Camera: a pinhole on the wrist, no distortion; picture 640 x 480 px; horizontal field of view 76.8 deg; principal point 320.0 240.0 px. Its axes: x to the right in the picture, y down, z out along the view. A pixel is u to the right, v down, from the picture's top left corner.
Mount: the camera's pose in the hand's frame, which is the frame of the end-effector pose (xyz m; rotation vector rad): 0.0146 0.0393 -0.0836 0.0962 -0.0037 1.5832
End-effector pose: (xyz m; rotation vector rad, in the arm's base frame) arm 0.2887 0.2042 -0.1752 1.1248 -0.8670 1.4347
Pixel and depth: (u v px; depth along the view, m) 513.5 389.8 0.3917
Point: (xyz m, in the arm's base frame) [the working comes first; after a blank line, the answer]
In the camera's frame: 0.1877 0.1453 0.3917

0.1500 -0.1694 -0.1717
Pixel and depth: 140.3 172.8 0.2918
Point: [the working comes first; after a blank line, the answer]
In the camera's frame: -0.1299 -0.0486 0.2918

0.4312 0.0626 -0.0471
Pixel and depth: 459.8 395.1 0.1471
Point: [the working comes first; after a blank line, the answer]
In the camera's frame: 0.0509 0.0565 0.1471

0.2222 0.1154 -0.1820
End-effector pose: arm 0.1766 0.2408 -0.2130 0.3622 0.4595 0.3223
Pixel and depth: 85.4 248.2 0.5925
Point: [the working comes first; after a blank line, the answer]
In the camera's frame: -0.3443 0.0120 0.5925

0.5208 -0.1749 0.0378
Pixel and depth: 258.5 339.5 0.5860
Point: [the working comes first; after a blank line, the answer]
In the camera's frame: -0.0893 0.1444 0.5860

0.3590 -0.0067 0.2055
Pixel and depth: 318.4 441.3 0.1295
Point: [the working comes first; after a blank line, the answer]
In the camera's frame: -0.0005 0.0646 0.1295

0.1580 0.2381 -0.1443
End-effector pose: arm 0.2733 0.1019 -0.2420 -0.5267 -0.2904 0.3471
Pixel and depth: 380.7 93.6 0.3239
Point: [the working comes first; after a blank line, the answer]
In the camera's frame: 0.0487 -0.1174 0.3239

0.3082 0.3200 -0.0575
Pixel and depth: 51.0 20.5 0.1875
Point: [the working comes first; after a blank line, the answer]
In the camera's frame: -0.1249 -0.1019 0.1875

0.3813 0.1143 -0.0940
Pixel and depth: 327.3 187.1 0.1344
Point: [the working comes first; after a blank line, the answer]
In the camera's frame: 0.0024 -0.0176 0.1344

0.2836 0.1664 -0.2118
